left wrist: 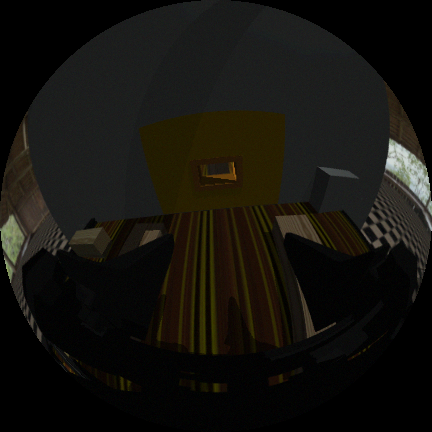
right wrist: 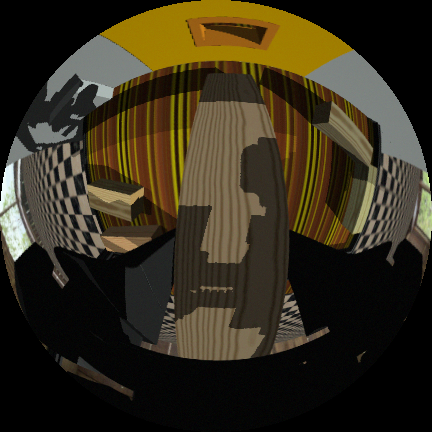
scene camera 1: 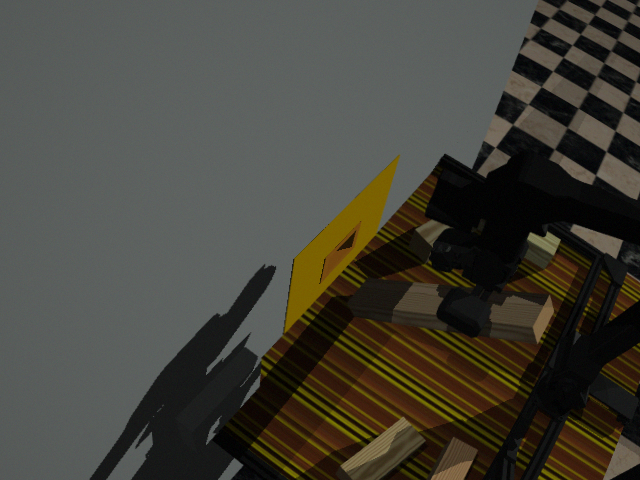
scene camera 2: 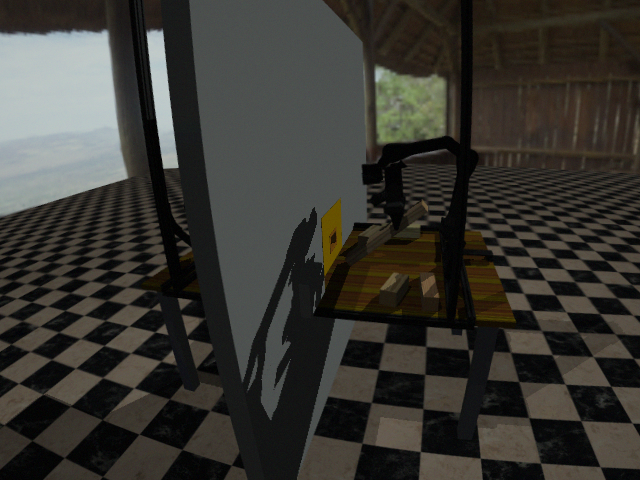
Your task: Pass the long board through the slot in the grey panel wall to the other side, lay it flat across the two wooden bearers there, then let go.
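Frame: origin at the left arm's base, x ahead, y left, z up, level; centimetres.
Seen in the pictures: left gripper, fingertip midpoint: [left wrist: 230,239]; right gripper, fingertip midpoint: [right wrist: 230,232] [scene camera 2: 397,227]; right arm's base at its link origin: [scene camera 1: 553,398].
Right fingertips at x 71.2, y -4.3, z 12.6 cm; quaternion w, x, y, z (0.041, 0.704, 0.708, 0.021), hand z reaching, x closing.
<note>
Offsets run from my right fingertips to a thing's middle. "spot": to the spot under its first point.
The long board {dx -4.0, dy +0.1, dz -2.5 cm} [scene camera 1: 418,304] [scene camera 2: 374,240] [right wrist: 225,150] is on the right arm's side, tilted, its end nearer the wall lower. My right gripper [scene camera 1: 475,299] [scene camera 2: 397,219] [right wrist: 230,232] is shut on it around its middle. The lower end is near the foot of the grey panel wall [scene camera 1: 155,129] [scene camera 2: 273,129] [left wrist: 90,125], below the slot; whether it touches the table is unclear. The orange-rimmed slot {spot: dx -23.4, dy +0.2, dz -8.2 cm} [scene camera 1: 333,260] [left wrist: 242,172] sits in a yellow panel. In the left wrist view, two wooden bearers {spot: dx -39.8, dy -11.9, dz -10.7 cm} [left wrist: 300,225] {dx -47.7, dy +15.4, dz -12.6 cm} [left wrist: 150,236] lie apart, partly hidden by my left gripper [left wrist: 230,239], which is open and empty.
Light blocks {dx +1.3, dy -21.5, dz -12.1 cm} [scene camera 1: 382,449] [scene camera 2: 395,289] and an orange-brown block {dx +11.3, dy -20.7, dz -12.3 cm} [scene camera 1: 454,459] [scene camera 2: 429,289] lie on the right arm's side. More blocks {dx -12.4, dy +22.9, dz -12.0 cm} [scene camera 1: 426,237] {dx -0.6, dy +32.5, dz -12.1 cm} [scene camera 1: 542,248] lie behind the board. In the left wrist view, a short block {dx -39.2, dy +32.9, dz -12.1 cm} [left wrist: 90,242] is at left and a grey box {dx -32.4, dy -29.9, dz -9.7 cm} [left wrist: 335,187] at right.
</note>
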